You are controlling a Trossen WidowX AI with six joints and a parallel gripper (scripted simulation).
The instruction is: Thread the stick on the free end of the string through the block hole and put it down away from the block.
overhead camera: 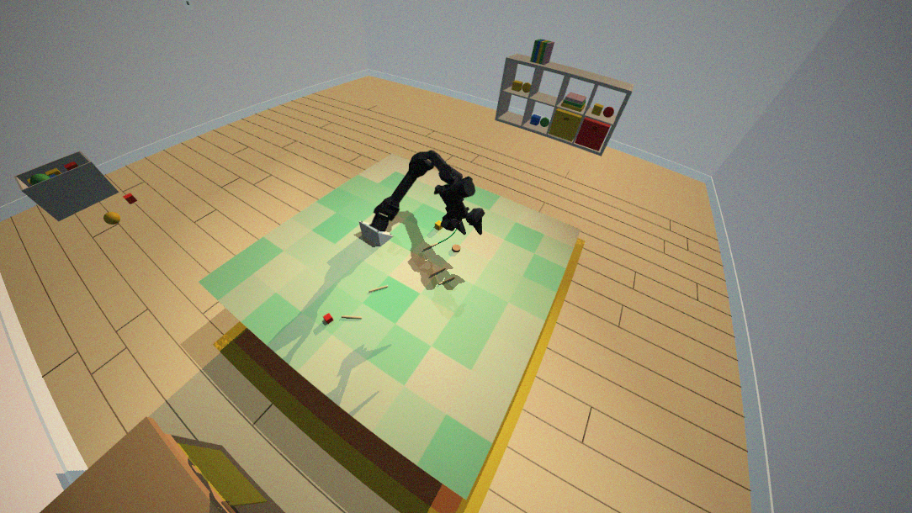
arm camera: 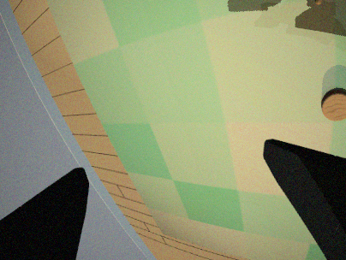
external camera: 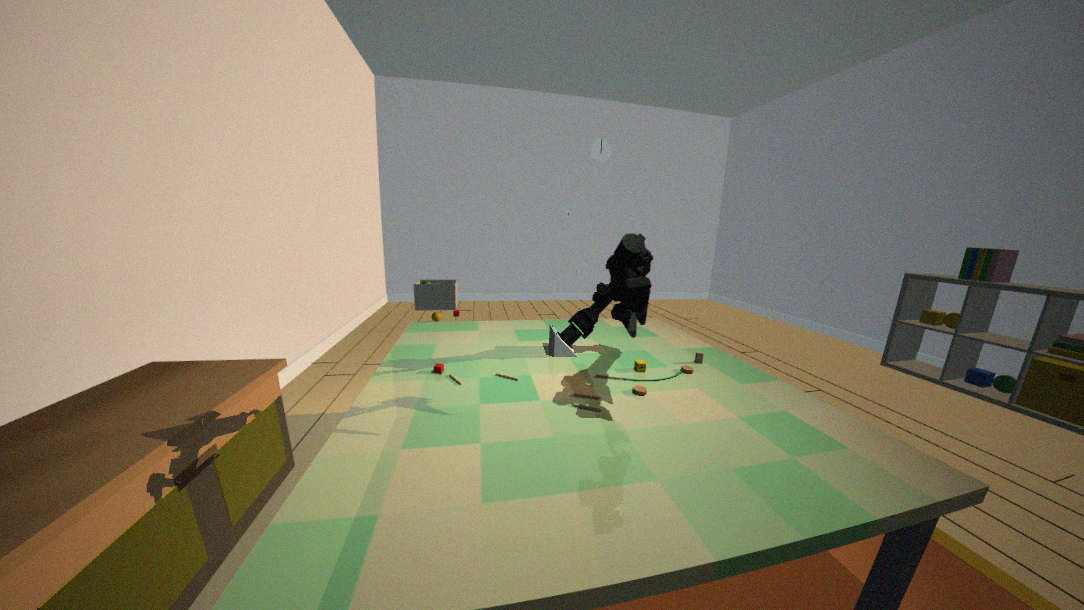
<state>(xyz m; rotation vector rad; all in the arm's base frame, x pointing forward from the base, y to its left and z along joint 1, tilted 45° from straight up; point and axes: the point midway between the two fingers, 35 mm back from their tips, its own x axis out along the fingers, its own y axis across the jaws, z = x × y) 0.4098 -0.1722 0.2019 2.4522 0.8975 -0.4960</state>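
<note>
My gripper tip is now 240 mm past the yellow wooden block, 210 mm above it and 180 mm to the right of it. The rest, counted from my gripper tip: wooden disc (210 mm below, 100 mm behind, 90 mm to the left); then thin wooden stick (220 mm below, 200 mm behind, 50 mm to the left); then round wooden button (330 mm to the left, 210 mm below, 190 mm behind).
</note>
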